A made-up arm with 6 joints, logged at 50 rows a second.
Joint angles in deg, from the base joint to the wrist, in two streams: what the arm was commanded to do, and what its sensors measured. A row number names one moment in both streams.
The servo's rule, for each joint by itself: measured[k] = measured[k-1] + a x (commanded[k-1-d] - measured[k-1]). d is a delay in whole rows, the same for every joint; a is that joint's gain. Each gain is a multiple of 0.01, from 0.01 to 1. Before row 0 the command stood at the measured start. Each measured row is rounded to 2 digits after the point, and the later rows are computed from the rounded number. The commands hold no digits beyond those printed.
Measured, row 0:
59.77 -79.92 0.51 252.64 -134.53 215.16
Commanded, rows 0 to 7:
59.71 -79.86 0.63 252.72 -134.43 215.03
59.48 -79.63 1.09 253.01 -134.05 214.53
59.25 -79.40 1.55 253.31 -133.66 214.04
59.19 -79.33 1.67 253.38 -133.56 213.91
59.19 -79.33 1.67 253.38 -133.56 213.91
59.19 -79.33 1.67 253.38 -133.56 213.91
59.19 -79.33 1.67 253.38 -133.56 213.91
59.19 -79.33 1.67 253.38 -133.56 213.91
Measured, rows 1 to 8:
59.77 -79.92 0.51 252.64 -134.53 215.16
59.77 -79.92 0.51 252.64 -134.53 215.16
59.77 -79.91 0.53 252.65 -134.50 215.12
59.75 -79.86 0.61 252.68 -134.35 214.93
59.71 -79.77 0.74 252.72 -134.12 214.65
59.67 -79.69 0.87 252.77 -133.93 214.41
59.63 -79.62 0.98 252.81 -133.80 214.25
59.59 -79.56 1.08 252.85 -133.72 214.14
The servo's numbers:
d 2
a 0.08 0.19 0.14 0.07 0.34 0.32

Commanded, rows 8 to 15:
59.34 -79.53 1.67 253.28 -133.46 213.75
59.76 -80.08 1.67 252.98 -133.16 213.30
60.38 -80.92 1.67 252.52 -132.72 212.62
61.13 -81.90 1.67 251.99 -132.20 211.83
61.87 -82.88 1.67 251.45 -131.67 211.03
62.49 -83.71 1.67 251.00 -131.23 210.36
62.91 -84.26 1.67 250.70 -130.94 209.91
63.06 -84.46 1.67 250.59 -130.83 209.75
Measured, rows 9 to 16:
59.56 -79.52 1.16 252.89 -133.67 214.07
59.53 -79.48 1.23 252.92 -133.63 214.02
59.51 -79.49 1.29 252.95 -133.57 213.93
59.53 -79.60 1.34 252.95 -133.43 213.73
59.60 -79.85 1.39 252.92 -133.19 213.37
59.72 -80.24 1.43 252.85 -132.85 212.88
59.89 -80.74 1.46 252.75 -132.45 212.29
60.10 -81.30 1.49 252.63 -132.04 211.67

